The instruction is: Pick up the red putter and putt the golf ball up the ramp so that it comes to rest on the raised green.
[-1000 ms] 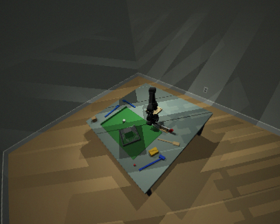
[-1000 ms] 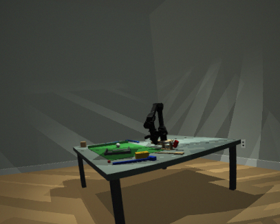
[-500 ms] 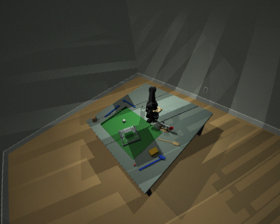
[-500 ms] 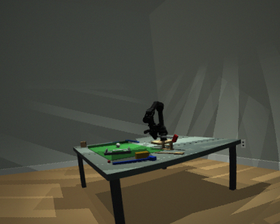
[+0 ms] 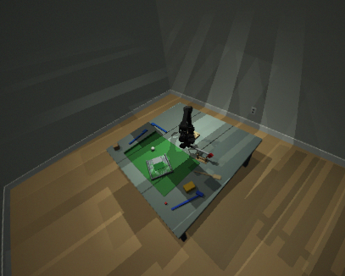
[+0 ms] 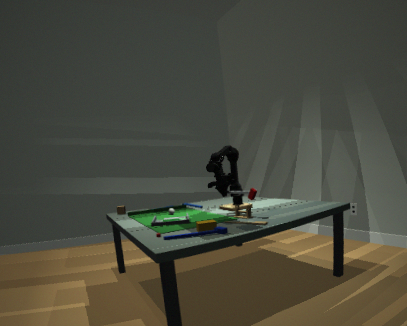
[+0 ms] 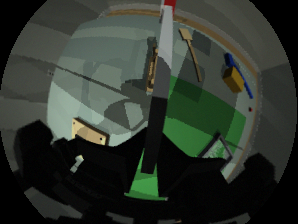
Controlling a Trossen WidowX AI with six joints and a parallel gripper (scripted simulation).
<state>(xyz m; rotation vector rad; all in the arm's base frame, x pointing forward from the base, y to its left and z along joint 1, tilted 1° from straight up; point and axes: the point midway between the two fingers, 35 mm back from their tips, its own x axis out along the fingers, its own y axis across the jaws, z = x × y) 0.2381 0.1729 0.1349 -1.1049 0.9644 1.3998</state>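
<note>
Now: the red putter 2 cm behind my gripper tip, 11 cm to the left of it and 2 cm above it. From my gripper tip the other things lie so: white golf ball (20 cm ahead, 37 cm to the right, 10 cm below); then yellow block (29 cm ahead, 24 cm to the left, 10 cm below); then blue hammer-like tool (39 cm ahead, 30 cm to the left, 11 cm below).
</note>
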